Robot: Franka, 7 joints.
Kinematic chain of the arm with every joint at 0, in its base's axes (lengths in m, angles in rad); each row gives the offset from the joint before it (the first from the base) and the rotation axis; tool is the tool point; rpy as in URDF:
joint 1: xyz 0 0 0.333 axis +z
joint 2: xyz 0 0 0 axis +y
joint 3: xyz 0 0 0.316 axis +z
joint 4: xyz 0.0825 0 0 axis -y
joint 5: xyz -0.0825 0 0.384 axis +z
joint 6: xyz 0 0 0 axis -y
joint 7: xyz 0.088 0 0 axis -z
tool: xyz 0 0 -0.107 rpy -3.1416 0 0
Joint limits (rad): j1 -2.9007..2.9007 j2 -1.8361..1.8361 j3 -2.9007..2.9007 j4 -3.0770..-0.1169 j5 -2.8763..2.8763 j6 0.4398..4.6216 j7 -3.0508..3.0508
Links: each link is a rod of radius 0.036 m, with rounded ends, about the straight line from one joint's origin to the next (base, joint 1, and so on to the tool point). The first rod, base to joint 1, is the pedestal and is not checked.
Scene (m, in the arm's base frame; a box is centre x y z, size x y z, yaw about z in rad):
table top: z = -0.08
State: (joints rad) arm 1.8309 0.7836 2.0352 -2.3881 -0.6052 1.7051 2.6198
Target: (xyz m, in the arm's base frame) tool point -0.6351 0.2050 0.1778
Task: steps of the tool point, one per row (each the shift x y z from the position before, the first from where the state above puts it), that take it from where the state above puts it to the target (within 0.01 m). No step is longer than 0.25 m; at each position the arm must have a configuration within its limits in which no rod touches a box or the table.
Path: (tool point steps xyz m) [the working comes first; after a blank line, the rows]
Joints at the target: 1.8702 1.3667 1.2446 -1.5902 -0.7585 1.9914 2.6198
Straight joint move there: clear.

1: -0.1476 0.1121 0.0086
2: -0.1049 0.1575 -0.0814
3: -0.0296 0.1569 -0.1562

